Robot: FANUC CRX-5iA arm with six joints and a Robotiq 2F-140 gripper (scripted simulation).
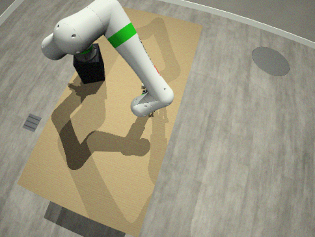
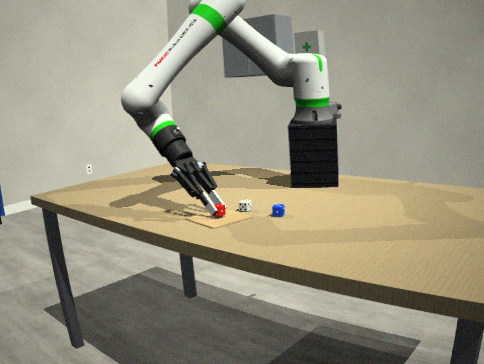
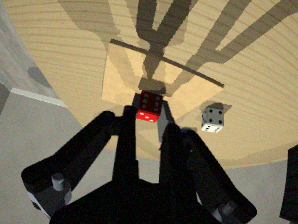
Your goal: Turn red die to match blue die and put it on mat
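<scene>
My hand is 2 cm to the right of the red die and 2 cm above it. From my hand the other things lie so: blue die 14 cm to the left, 12 cm behind, 3 cm below; tan mat 4 cm below, 2 cm to the left; white die 11 cm behind, 3 cm below, 2 cm to the left.
</scene>
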